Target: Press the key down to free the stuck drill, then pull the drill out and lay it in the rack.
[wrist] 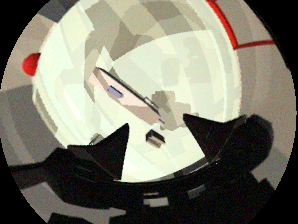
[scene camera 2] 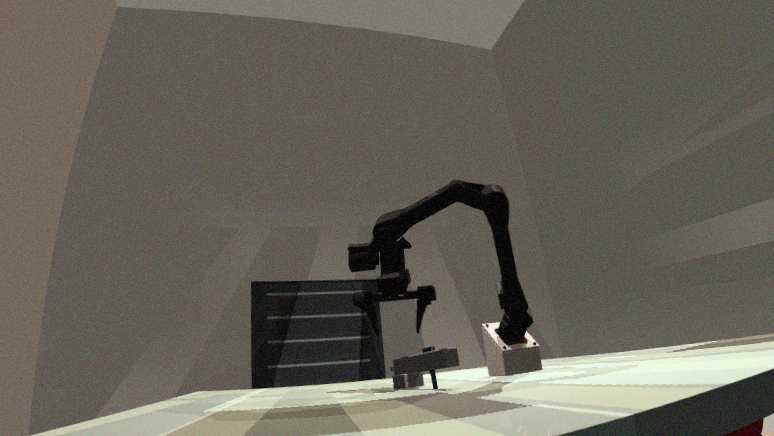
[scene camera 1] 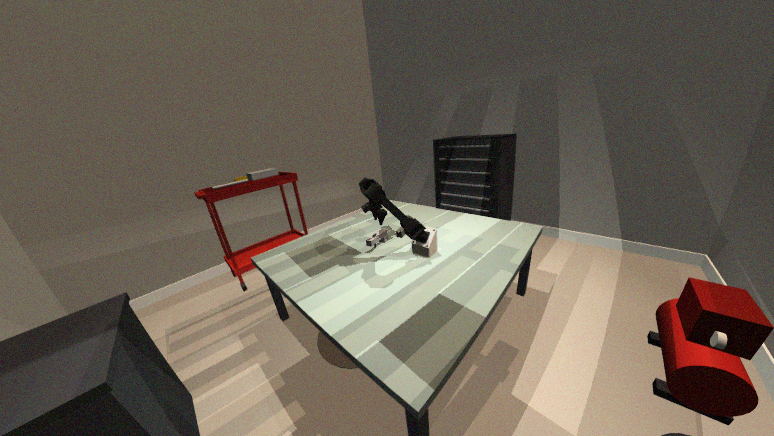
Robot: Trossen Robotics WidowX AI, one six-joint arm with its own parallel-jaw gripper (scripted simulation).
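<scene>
The wrist view shows the gripper, which is open and holds nothing. A grey fixture block can be seen as well.
</scene>
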